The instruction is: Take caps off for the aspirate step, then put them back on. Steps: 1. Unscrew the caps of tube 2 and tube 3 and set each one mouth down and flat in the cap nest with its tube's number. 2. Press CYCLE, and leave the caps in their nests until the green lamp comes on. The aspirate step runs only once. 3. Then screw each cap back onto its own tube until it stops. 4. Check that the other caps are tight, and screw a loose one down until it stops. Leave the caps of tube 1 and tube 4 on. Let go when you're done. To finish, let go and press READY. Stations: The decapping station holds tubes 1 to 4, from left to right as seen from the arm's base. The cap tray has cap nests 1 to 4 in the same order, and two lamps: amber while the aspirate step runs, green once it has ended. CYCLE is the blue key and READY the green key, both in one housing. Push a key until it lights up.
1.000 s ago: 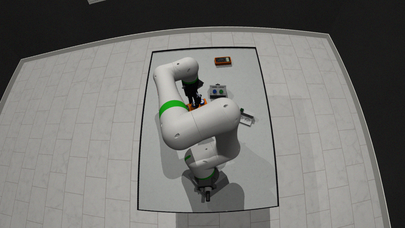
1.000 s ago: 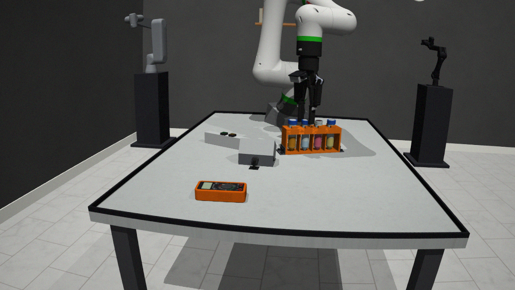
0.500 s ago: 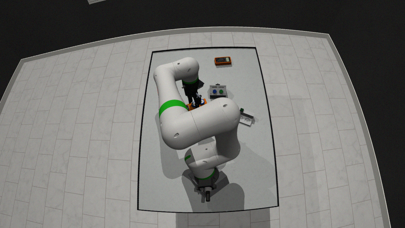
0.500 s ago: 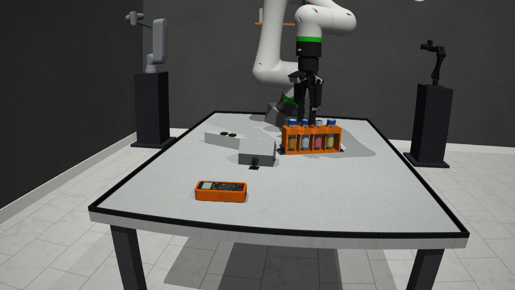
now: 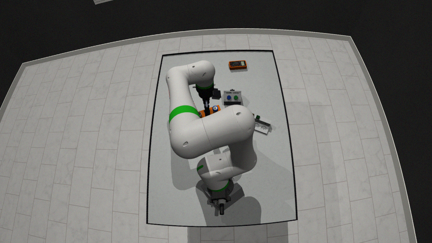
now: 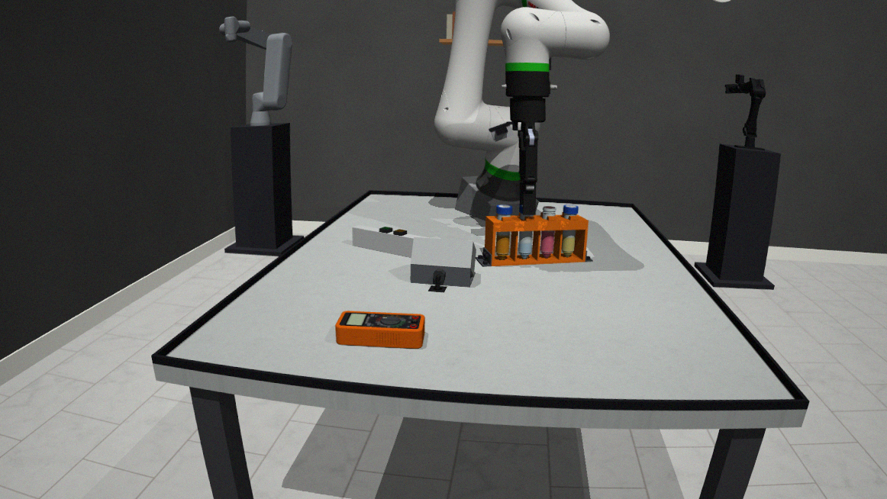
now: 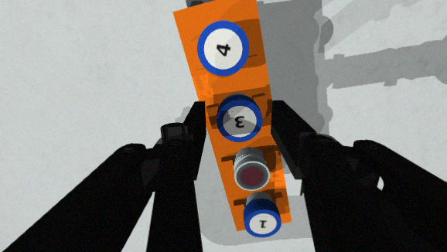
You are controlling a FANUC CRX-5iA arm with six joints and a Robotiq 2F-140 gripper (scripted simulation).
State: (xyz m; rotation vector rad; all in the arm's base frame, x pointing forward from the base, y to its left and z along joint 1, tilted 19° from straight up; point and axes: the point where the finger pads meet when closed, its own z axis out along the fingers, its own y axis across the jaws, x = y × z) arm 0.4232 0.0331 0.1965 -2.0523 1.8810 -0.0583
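My hand is 3 cm above the cap 3. The rest, counted from my hand: blue key (14 cm to the right, 13 cm ahead, 8 cm below); cap 1 (10 cm to the left, 3 cm below, 3 cm behind); cap 4 (5 cm to the right, 3 cm below, 2 cm ahead).
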